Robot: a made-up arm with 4 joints.
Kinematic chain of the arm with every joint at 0, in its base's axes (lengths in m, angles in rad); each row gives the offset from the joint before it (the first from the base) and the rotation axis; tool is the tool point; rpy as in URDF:
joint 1: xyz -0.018 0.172 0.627 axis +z
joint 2: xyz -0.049 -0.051 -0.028 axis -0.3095 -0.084 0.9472
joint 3: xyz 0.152 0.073 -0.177 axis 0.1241 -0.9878 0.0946
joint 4: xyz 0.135 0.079 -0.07 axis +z
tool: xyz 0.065 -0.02 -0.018 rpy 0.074 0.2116 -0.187
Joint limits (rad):
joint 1: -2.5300..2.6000
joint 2: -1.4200..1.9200
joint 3: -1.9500..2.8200
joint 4: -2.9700..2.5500
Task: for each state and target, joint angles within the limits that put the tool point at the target. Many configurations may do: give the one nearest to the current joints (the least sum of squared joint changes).
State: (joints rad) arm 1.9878 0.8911 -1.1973 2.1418
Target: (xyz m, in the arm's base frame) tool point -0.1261 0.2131 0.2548
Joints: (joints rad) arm 1.1079 0.5325 -1.1486 2.5500
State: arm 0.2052 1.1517 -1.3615 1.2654
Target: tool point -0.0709 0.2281 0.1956
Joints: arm 0.0367 0.7343 -1.4949 1.4575
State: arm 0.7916 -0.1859 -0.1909 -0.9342
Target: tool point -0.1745 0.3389 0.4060
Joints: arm 1.4592 0.6836 0.6831 -1.5561
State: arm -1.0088 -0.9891 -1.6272 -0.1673
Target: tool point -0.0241 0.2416 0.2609
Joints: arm -0.5444 -0.2021 -1.9451 0.1044
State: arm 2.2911 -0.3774 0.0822 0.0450
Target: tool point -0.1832 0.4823 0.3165
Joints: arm 2.5955 -1.0494 0.0496 0.4572
